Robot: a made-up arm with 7 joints.
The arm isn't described. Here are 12 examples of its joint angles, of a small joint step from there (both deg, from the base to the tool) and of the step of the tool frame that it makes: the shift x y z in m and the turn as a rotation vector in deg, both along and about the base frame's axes.
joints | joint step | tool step
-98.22 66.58 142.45 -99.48 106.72 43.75 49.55 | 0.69 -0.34 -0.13 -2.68 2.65 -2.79 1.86 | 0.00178 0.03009 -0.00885 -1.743 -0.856 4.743
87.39 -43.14 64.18 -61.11 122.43 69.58 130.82 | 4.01 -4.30 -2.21 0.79 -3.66 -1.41 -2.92 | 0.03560 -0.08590 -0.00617 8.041 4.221 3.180
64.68 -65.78 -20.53 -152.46 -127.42 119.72 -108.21 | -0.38 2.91 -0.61 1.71 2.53 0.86 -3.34 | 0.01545 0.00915 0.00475 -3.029 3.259 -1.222
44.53 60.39 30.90 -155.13 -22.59 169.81 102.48 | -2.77 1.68 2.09 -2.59 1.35 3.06 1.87 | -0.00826 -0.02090 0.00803 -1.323 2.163 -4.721
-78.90 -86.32 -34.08 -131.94 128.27 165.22 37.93 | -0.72 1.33 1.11 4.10 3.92 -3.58 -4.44 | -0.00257 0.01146 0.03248 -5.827 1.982 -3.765
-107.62 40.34 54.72 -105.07 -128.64 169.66 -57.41 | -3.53 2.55 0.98 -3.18 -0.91 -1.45 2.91 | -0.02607 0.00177 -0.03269 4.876 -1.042 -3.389
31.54 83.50 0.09 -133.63 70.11 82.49 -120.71 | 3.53 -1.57 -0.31 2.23 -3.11 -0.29 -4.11 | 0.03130 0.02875 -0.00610 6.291 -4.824 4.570
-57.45 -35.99 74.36 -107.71 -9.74 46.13 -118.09 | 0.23 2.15 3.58 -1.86 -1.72 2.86 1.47 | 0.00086 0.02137 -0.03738 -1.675 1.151 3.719
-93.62 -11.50 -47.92 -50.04 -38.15 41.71 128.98 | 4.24 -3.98 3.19 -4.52 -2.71 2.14 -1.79 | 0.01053 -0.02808 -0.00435 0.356 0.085 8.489
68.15 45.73 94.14 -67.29 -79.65 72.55 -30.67 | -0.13 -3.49 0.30 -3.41 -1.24 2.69 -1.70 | -0.03664 -0.04854 0.01412 4.715 -3.260 4.925
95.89 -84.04 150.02 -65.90 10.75 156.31 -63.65 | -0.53 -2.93 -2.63 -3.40 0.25 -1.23 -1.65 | -0.04408 0.03953 -0.04715 7.287 2.916 -1.748
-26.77 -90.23 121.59 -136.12 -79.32 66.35 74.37 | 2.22 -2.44 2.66 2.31 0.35 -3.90 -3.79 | -0.02468 0.00870 -0.02968 -0.860 -4.154 1.207
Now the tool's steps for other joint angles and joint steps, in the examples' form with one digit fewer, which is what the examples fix.
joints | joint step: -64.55 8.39 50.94 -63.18 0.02 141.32 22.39 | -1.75 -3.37 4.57 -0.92 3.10 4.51 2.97
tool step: -0.0176 0.0603 0.0216 2.06 -6.60 2.79
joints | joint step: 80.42 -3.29 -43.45 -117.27 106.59 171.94 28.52 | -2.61 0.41 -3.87 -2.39 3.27 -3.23 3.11
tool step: 0.0229 -0.0616 -0.0303 4.51 5.79 -6.30
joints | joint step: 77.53 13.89 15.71 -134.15 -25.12 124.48 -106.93 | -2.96 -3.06 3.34 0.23 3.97 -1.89 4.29
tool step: 0.0026 0.0013 0.0366 2.55 0.15 -7.18
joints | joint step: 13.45 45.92 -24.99 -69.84 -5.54 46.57 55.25 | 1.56 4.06 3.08 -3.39 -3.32 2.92 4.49
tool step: -0.0065 0.0510 -0.1010 -5.74 4.87 3.83
